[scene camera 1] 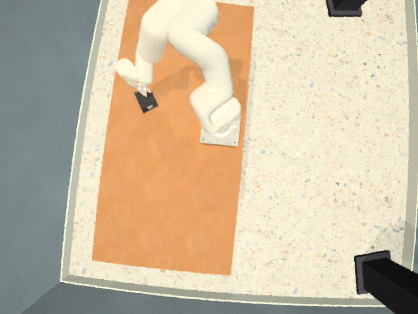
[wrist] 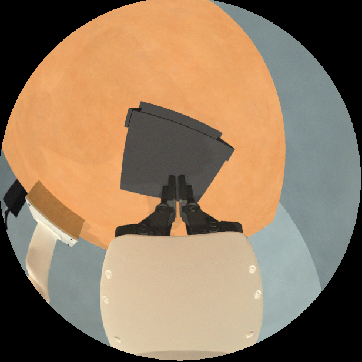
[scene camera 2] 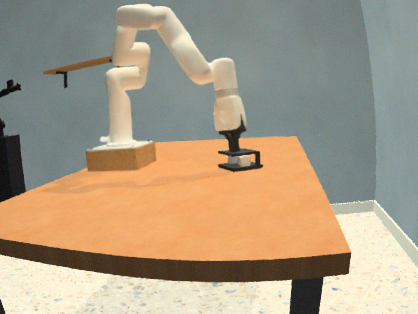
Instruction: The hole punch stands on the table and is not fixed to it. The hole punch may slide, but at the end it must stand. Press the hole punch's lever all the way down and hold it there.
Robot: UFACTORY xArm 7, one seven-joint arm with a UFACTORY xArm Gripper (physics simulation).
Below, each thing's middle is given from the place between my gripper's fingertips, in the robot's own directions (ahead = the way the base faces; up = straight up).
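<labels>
Flat lever (wrist: pixel 155 147) seen 20 mm below my hand, 10 mm ahead of it and 20 mm to the left of it.
</labels>
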